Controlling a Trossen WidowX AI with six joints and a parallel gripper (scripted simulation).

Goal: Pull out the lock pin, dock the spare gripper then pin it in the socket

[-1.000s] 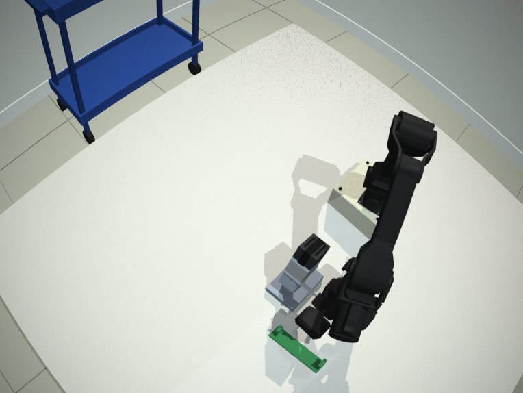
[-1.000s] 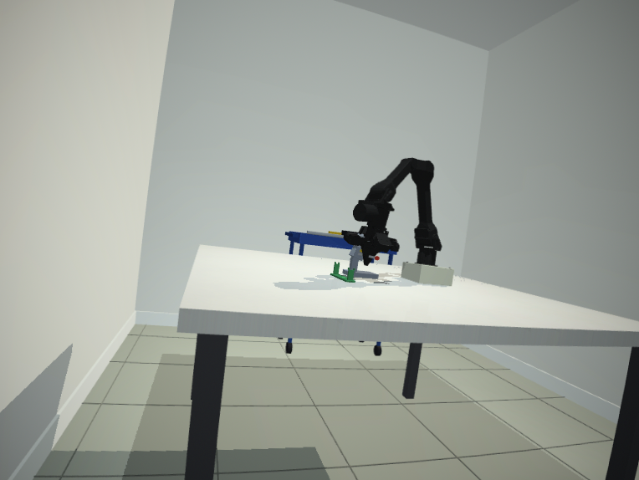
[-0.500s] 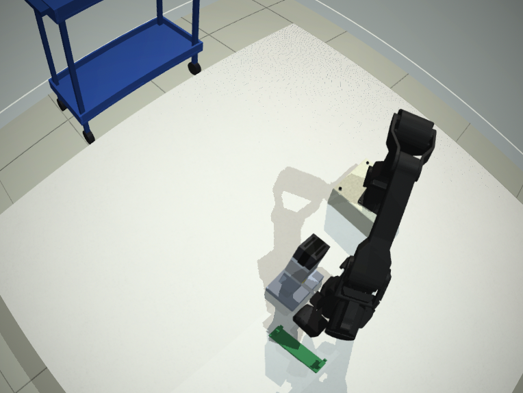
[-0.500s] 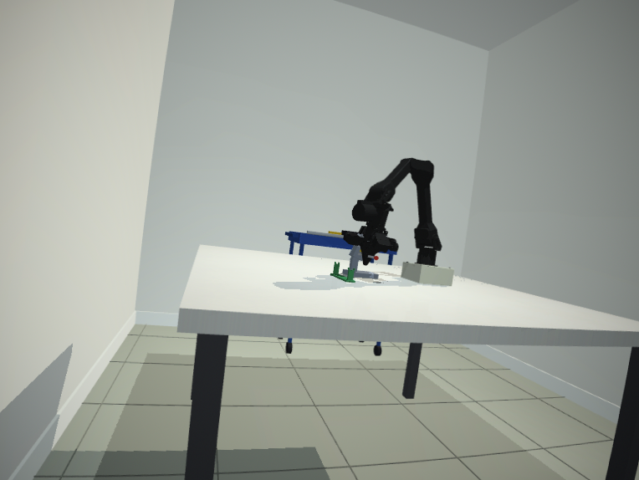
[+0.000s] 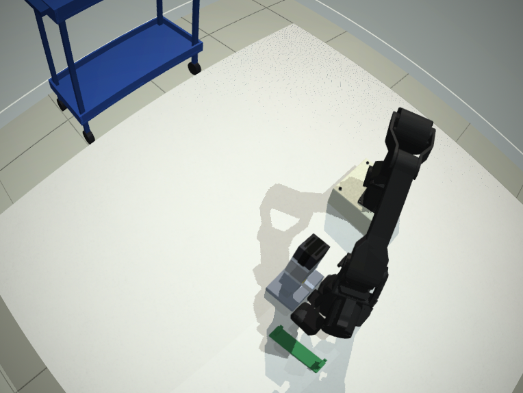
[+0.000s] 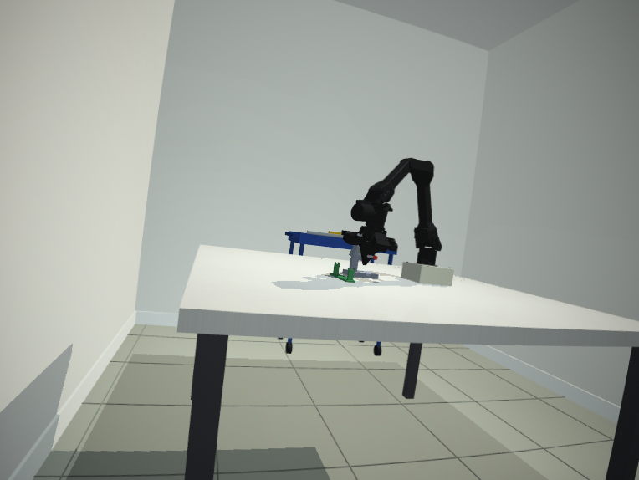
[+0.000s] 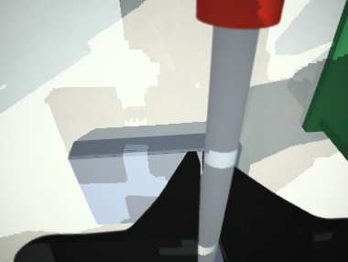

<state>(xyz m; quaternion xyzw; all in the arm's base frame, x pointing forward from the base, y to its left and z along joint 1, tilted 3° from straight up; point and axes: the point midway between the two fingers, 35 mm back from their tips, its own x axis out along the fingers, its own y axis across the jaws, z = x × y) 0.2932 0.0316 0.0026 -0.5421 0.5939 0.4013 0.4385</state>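
My gripper tip is now 20 mm past the grey mount and 60 mm to the left of it. Round my gripper tip: spare gripper: 20 mm behind, 60 mm to the right, 70 mm above; then green holder: 100 mm ahead, 40 mm to the left, 20 mm below.
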